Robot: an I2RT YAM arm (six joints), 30 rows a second.
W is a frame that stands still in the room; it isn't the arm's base.
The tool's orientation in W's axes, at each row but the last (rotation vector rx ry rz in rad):
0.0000 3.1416 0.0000
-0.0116 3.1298 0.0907
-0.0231 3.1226 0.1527
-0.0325 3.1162 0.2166
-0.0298 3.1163 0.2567
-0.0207 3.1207 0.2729
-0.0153 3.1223 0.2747
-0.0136 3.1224 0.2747
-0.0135 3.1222 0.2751
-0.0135 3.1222 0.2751
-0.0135 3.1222 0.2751
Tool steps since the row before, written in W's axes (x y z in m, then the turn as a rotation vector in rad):
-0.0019 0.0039 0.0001 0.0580 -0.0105 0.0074
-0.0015 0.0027 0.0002 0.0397 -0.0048 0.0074
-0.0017 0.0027 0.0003 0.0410 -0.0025 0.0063
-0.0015 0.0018 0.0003 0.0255 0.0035 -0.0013
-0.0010 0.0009 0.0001 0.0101 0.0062 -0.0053
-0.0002 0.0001 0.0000 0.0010 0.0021 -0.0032
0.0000 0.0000 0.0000 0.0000 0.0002 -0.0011
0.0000 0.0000 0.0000 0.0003 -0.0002 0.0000
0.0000 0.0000 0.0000 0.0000 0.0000 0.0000
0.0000 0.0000 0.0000 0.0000 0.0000 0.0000
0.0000 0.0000 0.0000 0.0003 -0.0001 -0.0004
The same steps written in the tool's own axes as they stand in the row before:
0.0019 0.0039 -0.0001 -0.0580 -0.0105 -0.0074
0.0015 0.0027 -0.0001 -0.0397 -0.0047 -0.0073
0.0017 0.0027 -0.0001 -0.0411 -0.0025 -0.0059
0.0015 0.0019 -0.0001 -0.0255 0.0027 0.0022
0.0010 0.0009 0.0000 -0.0101 0.0050 0.0064
0.0002 0.0001 0.0000 -0.0010 0.0015 0.0035
0.0000 0.0000 0.0000 0.0000 0.0000 0.0011
0.0000 0.0000 0.0000 -0.0003 -0.0002 0.0000
0.0000 0.0000 0.0000 0.0000 0.0000 0.0000
0.0000 0.0000 0.0000 0.0000 0.0000 0.0000
0.0000 0.0000 0.0000 -0.0003 -0.0002 0.0004

